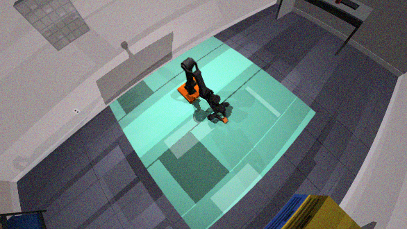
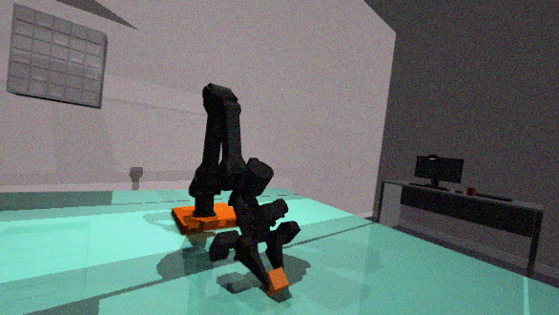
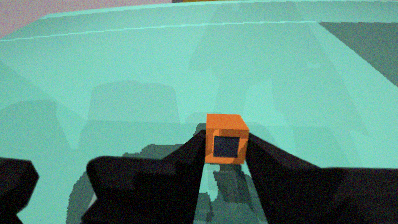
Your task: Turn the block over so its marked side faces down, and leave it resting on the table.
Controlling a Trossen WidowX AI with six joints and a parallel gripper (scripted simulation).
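Right now the orange block is 1 cm behind my gripper tip.
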